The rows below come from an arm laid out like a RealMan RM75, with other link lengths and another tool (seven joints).
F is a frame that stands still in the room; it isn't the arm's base.
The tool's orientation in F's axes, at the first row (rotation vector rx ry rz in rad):
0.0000 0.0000 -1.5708
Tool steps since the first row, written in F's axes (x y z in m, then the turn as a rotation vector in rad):
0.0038 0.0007 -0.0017 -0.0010 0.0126 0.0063
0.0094 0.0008 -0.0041 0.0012 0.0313 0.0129
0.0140 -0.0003 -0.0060 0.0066 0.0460 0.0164
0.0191 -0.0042 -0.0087 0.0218 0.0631 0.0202
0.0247 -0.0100 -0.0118 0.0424 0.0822 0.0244
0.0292 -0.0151 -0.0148 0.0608 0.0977 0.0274
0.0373 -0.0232 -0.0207 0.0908 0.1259 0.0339
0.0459 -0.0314 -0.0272 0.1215 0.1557 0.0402
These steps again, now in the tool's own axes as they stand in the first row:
-0.0007 0.0038 -0.0017 -0.0126 -0.0010 0.0063
-0.0008 0.0094 -0.0041 -0.0313 0.0012 0.0129
0.0003 0.0140 -0.0060 -0.0460 0.0066 0.0164
0.0042 0.0191 -0.0087 -0.0631 0.0218 0.0202
0.0100 0.0247 -0.0118 -0.0822 0.0424 0.0244
0.0151 0.0292 -0.0148 -0.0977 0.0608 0.0274
0.0232 0.0373 -0.0207 -0.1259 0.0908 0.0339
0.0314 0.0459 -0.0272 -0.1557 0.1215 0.0402

